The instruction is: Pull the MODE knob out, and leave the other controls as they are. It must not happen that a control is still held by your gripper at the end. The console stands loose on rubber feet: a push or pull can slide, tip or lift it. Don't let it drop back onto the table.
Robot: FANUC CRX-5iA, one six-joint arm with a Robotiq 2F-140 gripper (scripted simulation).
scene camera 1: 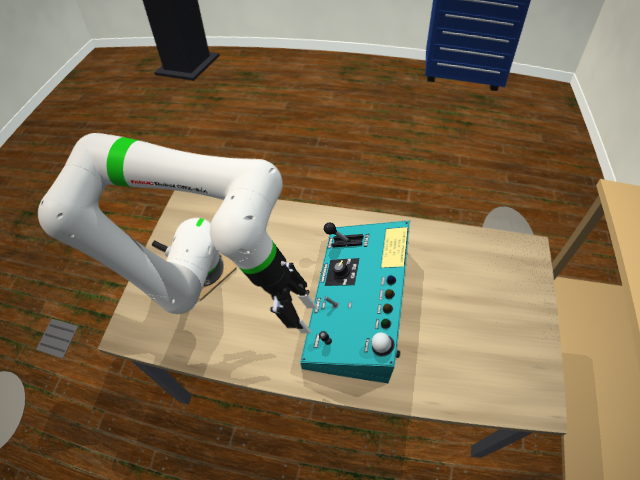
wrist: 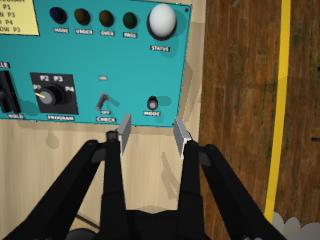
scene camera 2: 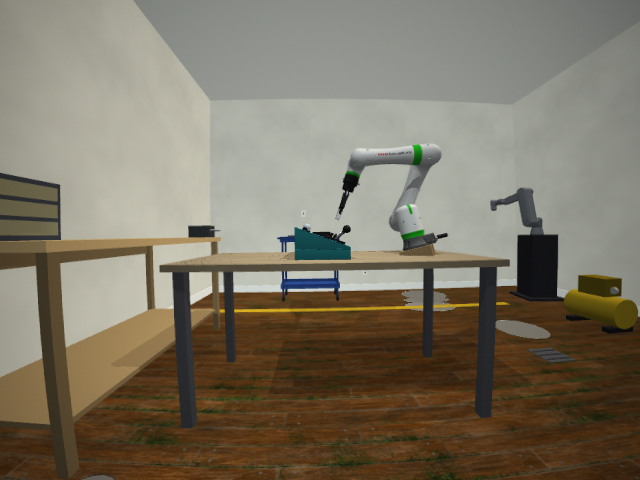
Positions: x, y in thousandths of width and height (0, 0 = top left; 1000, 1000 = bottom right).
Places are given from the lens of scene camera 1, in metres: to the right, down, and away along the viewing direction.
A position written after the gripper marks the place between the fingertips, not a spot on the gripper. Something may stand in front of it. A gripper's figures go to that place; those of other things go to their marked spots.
gripper (scene camera 1: 484, 666): -0.03, 0.21, 1.11
teal console (scene camera 1: 588, 530): 0.18, 0.05, 1.34
